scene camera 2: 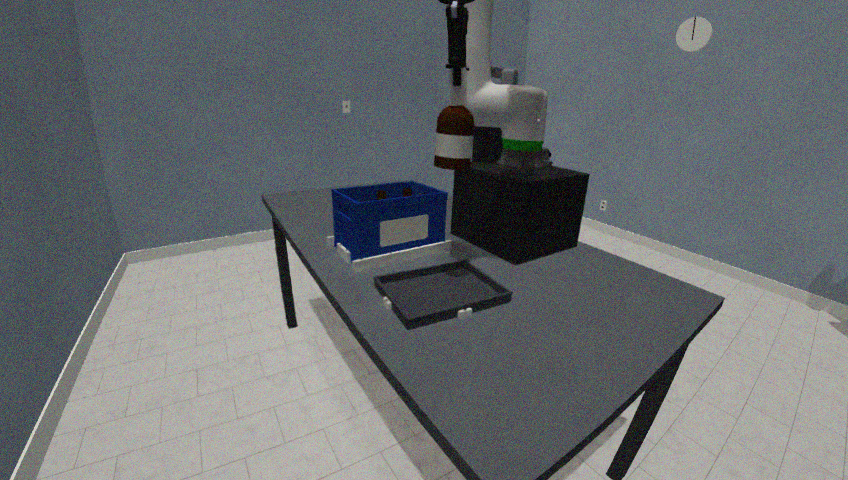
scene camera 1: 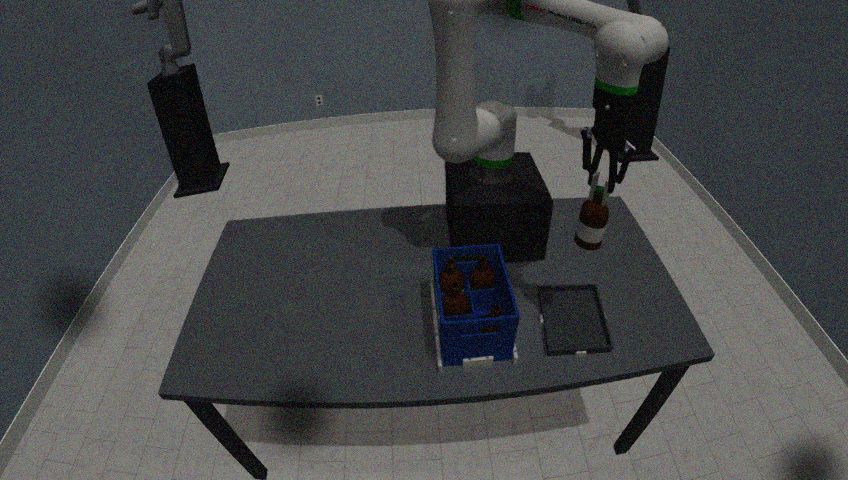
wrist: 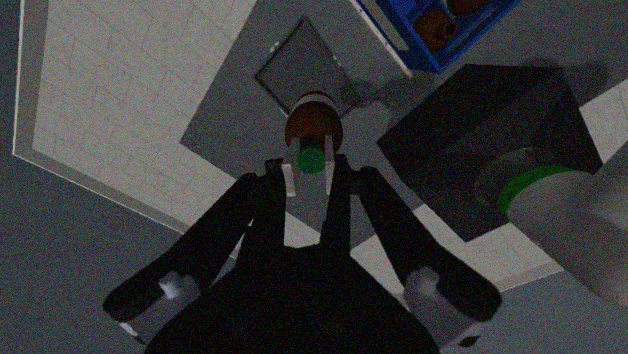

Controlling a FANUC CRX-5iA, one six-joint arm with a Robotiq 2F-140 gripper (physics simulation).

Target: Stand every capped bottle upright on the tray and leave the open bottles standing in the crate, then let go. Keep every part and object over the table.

Labels:
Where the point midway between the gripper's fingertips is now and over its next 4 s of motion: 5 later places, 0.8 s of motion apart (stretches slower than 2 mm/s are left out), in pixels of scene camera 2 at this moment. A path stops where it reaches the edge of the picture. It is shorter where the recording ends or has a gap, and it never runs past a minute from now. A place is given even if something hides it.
My gripper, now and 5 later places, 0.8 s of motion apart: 458, 105; 444, 113; 441, 201; 441, 200; 440, 205; 440, 234

